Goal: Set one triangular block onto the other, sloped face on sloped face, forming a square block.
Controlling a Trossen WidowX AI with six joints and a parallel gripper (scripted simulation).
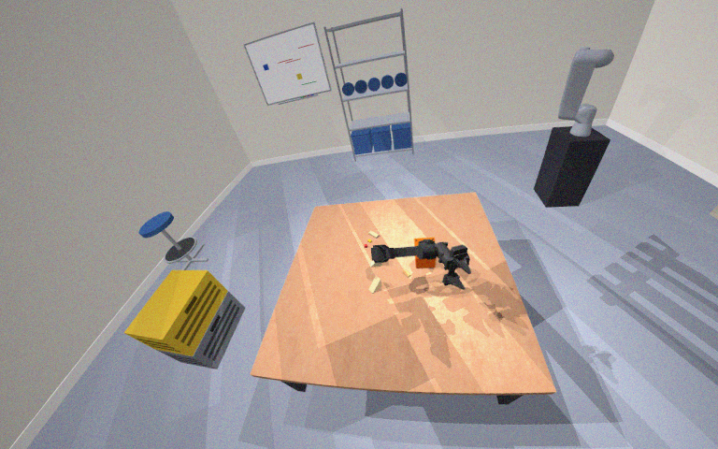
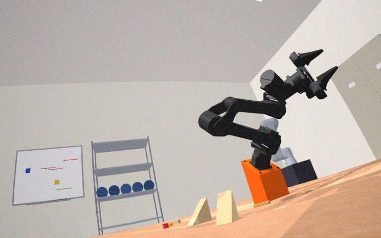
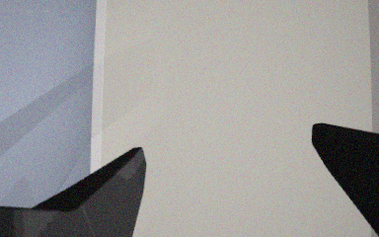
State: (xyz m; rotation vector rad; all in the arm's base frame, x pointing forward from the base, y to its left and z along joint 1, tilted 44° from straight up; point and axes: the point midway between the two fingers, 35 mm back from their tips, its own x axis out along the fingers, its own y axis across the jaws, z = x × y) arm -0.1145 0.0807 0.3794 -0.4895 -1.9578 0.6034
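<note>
Right now my gripper tip is 400 mm short of the pale block, 330 mm above it and 190 mm to the left of it. From my gripper tip the other things lie so: thin tan slab: 340 mm below, 280 mm to the right, 240 mm ahead; then flat red piece: 450 mm to the right, 340 mm below, 300 mm ahead; then small red cube: 510 mm ahead, 490 mm to the right, 330 mm below.
</note>
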